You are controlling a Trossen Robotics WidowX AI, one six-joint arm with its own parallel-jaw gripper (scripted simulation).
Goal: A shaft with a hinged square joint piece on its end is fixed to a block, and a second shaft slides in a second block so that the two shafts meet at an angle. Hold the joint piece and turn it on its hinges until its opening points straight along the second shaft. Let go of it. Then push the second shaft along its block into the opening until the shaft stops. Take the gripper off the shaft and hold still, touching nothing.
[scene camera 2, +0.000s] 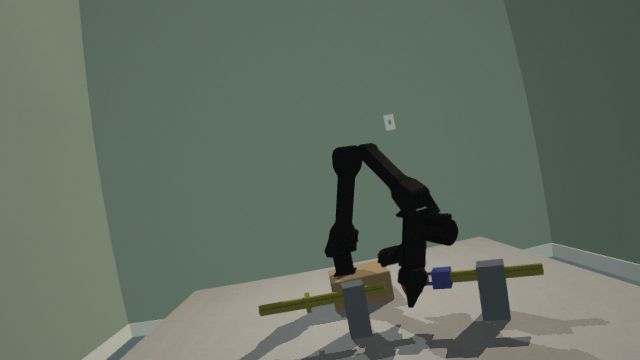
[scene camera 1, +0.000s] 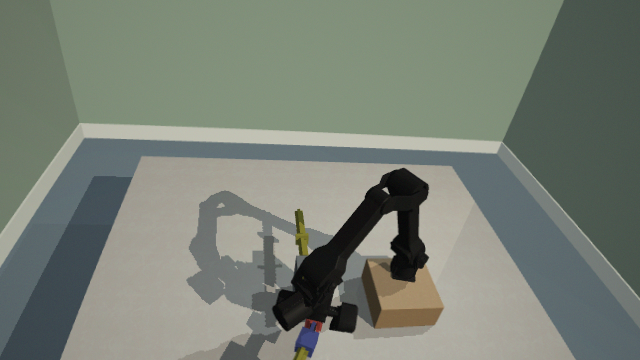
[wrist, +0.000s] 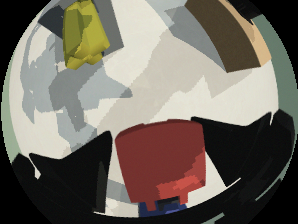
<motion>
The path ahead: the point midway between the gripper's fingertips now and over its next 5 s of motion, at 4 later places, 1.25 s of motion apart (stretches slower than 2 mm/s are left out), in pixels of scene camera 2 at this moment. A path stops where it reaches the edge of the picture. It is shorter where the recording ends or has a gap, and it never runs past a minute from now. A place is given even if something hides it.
The gripper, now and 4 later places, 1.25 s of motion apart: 411, 300; 414, 285; 408, 246; 390, 253; 390, 258
</motion>
